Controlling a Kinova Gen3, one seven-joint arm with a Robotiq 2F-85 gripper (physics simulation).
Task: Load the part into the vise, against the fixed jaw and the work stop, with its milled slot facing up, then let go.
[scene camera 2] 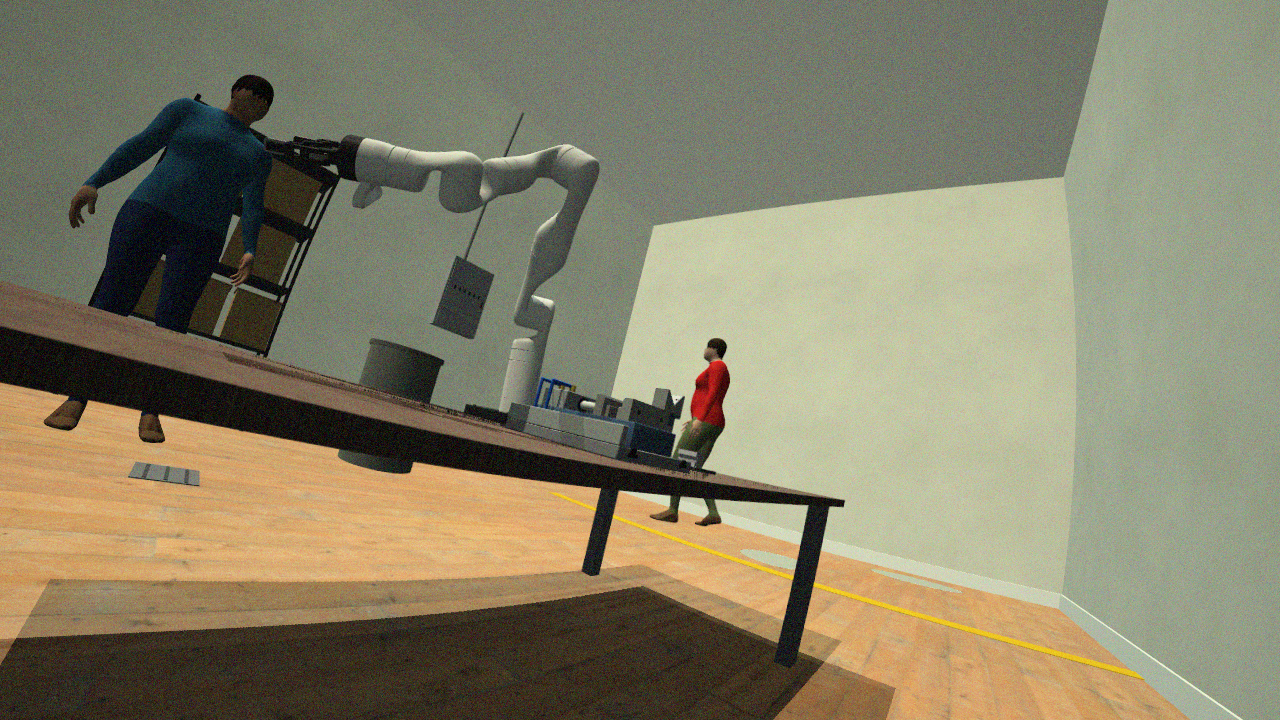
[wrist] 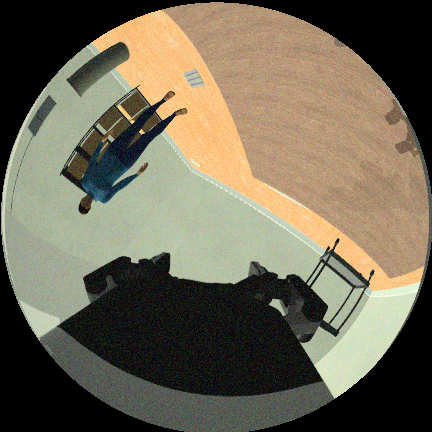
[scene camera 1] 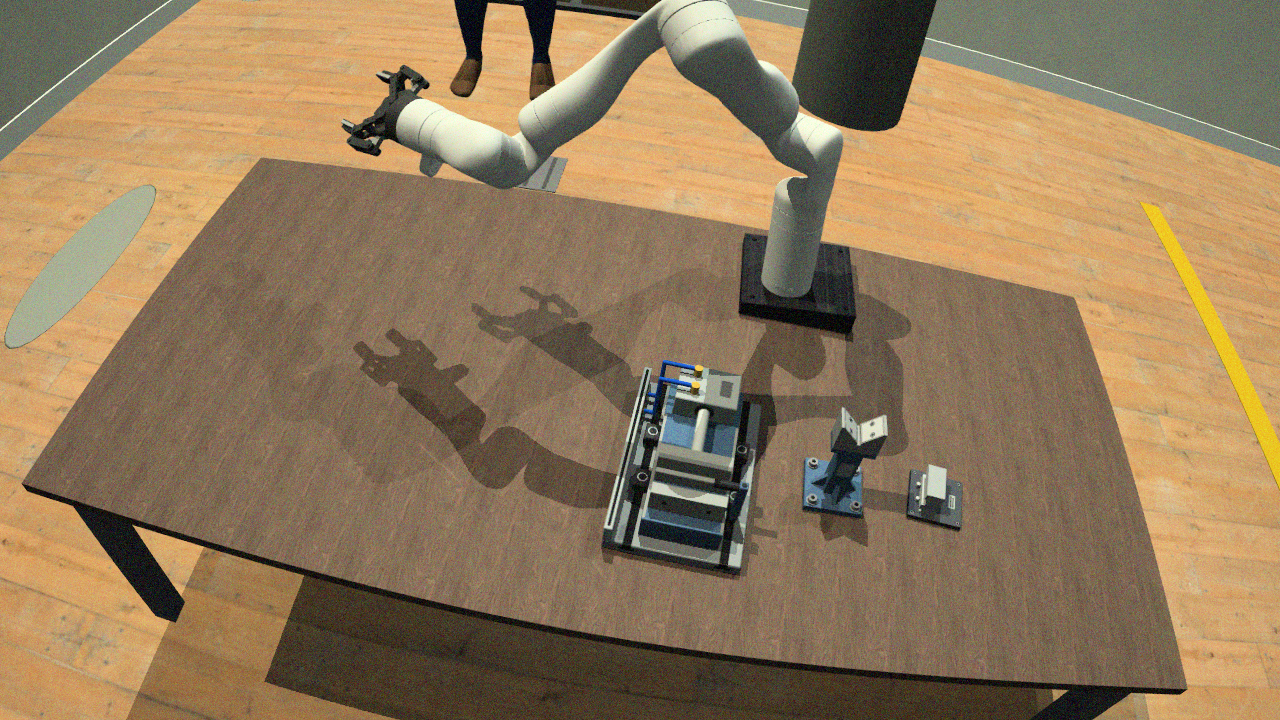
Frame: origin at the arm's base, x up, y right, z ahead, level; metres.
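Seen in the pictures: gripper, fingertip midpoint: (scene camera 2: 280,142) (wrist: 208,266) (scene camera 1: 362,99); arm's base, origin of the base link: (scene camera 1: 786,281).
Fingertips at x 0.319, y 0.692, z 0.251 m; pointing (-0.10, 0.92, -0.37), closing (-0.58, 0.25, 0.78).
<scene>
Pixels of each thing's middle, then the offset from my fingertips to it. Level surfaces: height alone.
- small light block, body centre: (scene camera 1: 932,488) (scene camera 2: 689,458) dx -0.325, dy -1.009, dz +0.112 m
- vise, body centre: (scene camera 1: 691,455) (scene camera 2: 598,423) dx -0.302, dy -0.641, dz +0.209 m
- table, its level: dx -0.352 m
The part, a small light block (scene camera 1: 936,481) (scene camera 2: 687,456), sits on a small dark plate fixture at the right of the table; its slot cannot be made out. The vise (scene camera 1: 700,461) (scene camera 2: 572,428) stands left of it, with a grey moving jaw (scene camera 1: 696,460) at its rod and the front jaw (scene camera 1: 685,504), seemingly the fixed one. No part shows between the jaws. A dark post with an arm (scene camera 1: 735,499) at the vise's right side looks like the work stop. My gripper (scene camera 1: 364,99) (scene camera 2: 273,145) (wrist: 208,266) is open and empty, high beyond the table's back left, far from part and vise.
A blue-based stand with a grey V-shaped top (scene camera 1: 861,435) (scene camera 2: 664,401) stands between vise and part. Blue hoses (scene camera 1: 664,383) rise at the vise's back left. A person in blue (scene camera 2: 201,170) (wrist: 107,172) stands behind the table (scene camera 1: 402,241). A dark cylinder (scene camera 1: 859,62) is behind the arm.
</scene>
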